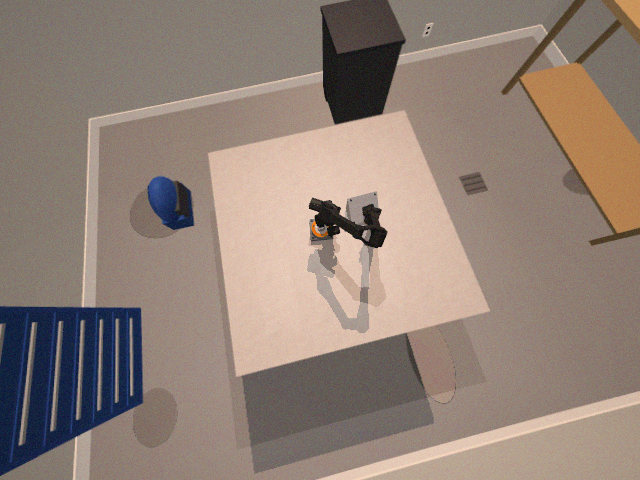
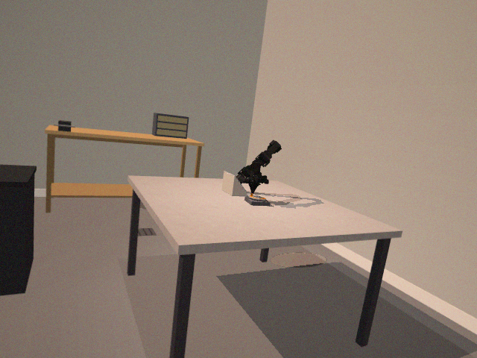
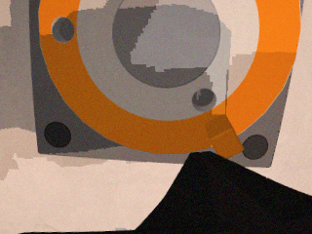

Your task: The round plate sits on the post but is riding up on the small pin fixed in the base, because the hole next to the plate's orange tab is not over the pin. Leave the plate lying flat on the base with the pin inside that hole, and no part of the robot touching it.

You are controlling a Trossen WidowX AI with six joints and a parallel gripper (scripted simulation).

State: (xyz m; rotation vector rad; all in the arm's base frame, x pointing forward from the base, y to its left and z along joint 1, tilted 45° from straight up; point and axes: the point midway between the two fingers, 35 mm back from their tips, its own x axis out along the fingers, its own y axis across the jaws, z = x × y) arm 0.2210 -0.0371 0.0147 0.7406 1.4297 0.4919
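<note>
The grey base is 5 cm ahead of my gripper tip and 2 cm below it.
</note>
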